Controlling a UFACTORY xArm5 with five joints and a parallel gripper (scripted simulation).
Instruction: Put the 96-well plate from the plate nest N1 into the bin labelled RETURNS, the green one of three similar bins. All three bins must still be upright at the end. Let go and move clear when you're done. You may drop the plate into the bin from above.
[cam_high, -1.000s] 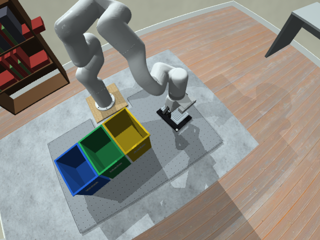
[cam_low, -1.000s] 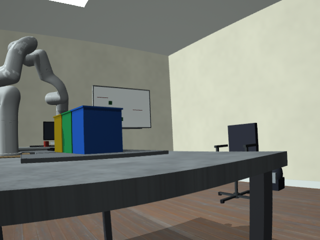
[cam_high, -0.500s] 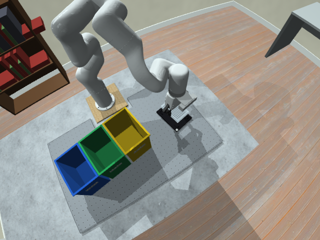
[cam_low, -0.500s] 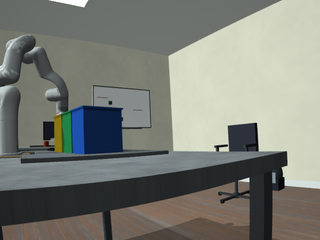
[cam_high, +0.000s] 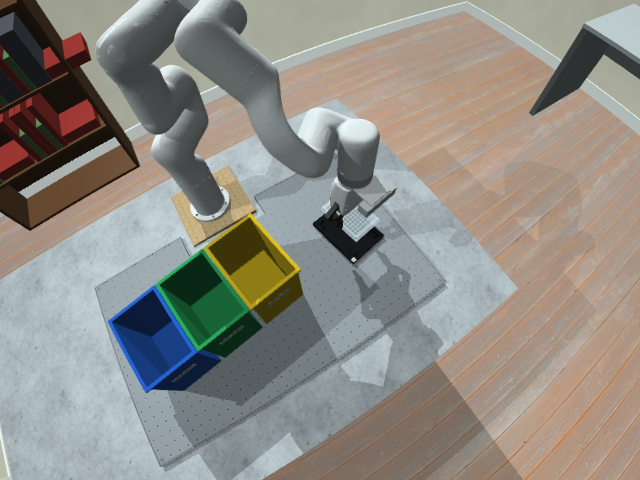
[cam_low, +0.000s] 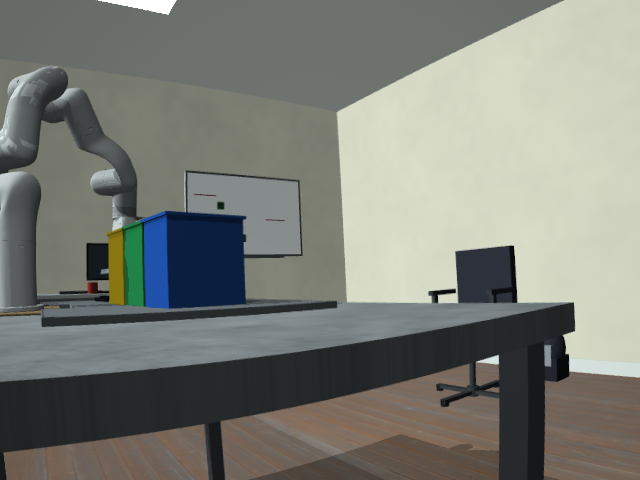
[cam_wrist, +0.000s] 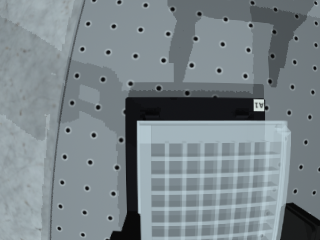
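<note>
Now: hand 10 cm above the black plate nest. Also, from my hand: green bin 10 cm ahead, 39 cm to the right, 1 cm below; white 96-well plate 1 cm below; yellow bin 6 cm ahead, 27 cm to the right, 1 cm below.
</note>
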